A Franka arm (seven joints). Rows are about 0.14 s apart.
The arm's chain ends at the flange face. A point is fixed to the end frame.
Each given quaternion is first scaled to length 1.
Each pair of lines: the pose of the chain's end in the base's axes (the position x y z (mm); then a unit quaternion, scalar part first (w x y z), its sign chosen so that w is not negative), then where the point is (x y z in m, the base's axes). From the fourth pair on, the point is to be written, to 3 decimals.
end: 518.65 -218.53 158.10 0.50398 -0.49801 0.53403 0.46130
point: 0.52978 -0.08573 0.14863
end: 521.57 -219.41 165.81 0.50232 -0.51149 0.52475 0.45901
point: 0.52988 -0.08648 0.15535
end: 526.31 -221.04 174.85 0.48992 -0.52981 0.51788 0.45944
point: 0.52969 -0.08818 0.16121
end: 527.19 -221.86 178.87 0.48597 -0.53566 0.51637 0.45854
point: 0.529 -0.089 0.164
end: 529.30 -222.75 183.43 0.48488 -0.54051 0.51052 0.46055
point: 0.530 -0.090 0.169
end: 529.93 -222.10 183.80 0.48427 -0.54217 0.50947 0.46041
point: 0.530 -0.089 0.169
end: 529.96 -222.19 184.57 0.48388 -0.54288 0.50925 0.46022
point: 0.530 -0.089 0.170
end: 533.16 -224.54 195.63 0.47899 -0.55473 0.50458 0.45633
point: 0.531 -0.092 0.178
